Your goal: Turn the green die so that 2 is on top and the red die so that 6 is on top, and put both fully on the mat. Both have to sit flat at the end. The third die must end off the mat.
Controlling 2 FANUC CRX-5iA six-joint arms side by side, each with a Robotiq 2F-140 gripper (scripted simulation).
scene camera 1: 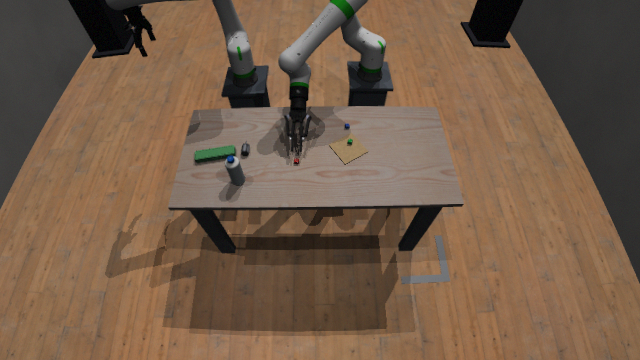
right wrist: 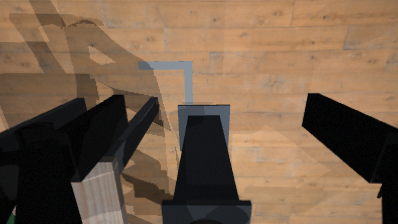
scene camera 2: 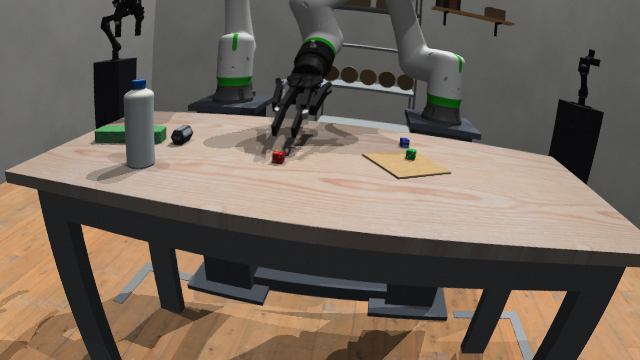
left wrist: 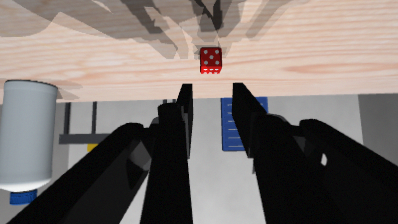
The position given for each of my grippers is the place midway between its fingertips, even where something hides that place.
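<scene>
Through scene camera 2 I see my left gripper (scene camera 2: pixel 283 132), along with a tan mat (scene camera 2: pixel 395 163) and a bottle (scene camera 2: pixel 139 102). My left gripper is visible in the left wrist view (left wrist: pixel 212 99) too, while the mat is out of frame in the left wrist view. The right wrist view gives me my right gripper (right wrist: pixel 214 110), and the tan mat is out of frame in the right wrist view.
</scene>
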